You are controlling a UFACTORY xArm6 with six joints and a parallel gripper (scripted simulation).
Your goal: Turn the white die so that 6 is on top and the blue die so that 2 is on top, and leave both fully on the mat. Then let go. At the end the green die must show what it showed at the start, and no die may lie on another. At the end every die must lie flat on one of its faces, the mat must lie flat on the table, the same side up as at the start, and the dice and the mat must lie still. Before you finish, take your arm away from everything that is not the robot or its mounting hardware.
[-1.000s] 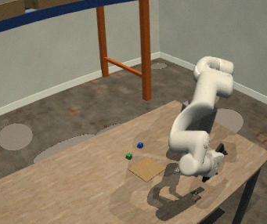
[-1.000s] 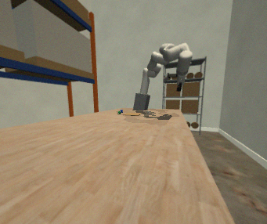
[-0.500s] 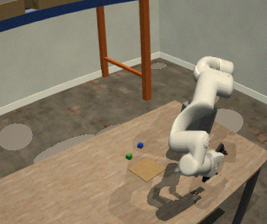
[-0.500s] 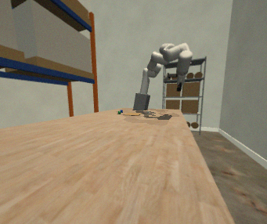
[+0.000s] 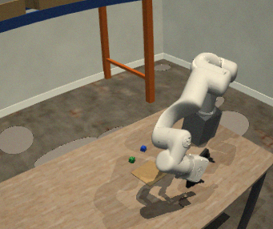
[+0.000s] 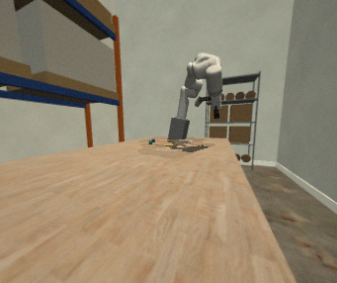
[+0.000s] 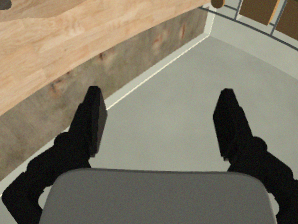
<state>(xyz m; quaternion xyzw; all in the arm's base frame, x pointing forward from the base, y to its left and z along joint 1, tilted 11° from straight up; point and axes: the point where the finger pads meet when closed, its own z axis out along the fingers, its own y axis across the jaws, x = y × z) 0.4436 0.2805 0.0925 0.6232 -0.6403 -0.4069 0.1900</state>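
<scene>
My gripper is now 480 mm to the left of the blue die, 210 mm above it and 140 mm past it. From my hand the other things lie so: green die (460 mm to the right, 210 mm below, 30 mm behind); tan mat (330 mm to the right, 220 mm below, 30 mm behind); white die (210 mm below, 190 mm to the right, 100 mm behind).
</scene>
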